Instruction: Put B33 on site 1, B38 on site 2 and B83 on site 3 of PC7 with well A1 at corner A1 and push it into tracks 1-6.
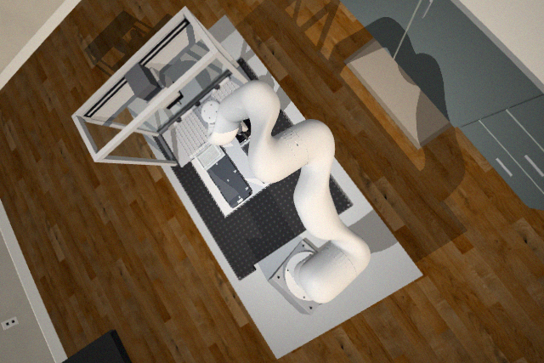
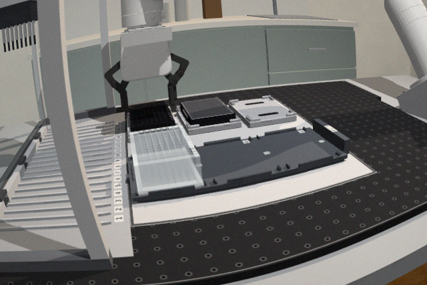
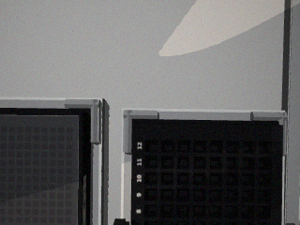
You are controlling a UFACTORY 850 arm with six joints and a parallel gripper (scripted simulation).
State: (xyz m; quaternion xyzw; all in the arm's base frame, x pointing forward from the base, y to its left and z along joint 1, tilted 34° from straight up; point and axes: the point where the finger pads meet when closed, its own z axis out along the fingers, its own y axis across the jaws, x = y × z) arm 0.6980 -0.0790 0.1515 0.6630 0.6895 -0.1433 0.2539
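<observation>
Now: the black welled plate 3 cm below my hand. From my hand the other things lie so: perforated dark deck: 14 cm to the left, 12 cm behind, 5 cm below; grey nest S1: 22 cm behind, 4 cm below, 2 cm to the left; clear deep-well block B83: 22 cm to the left, 2 cm below.
</observation>
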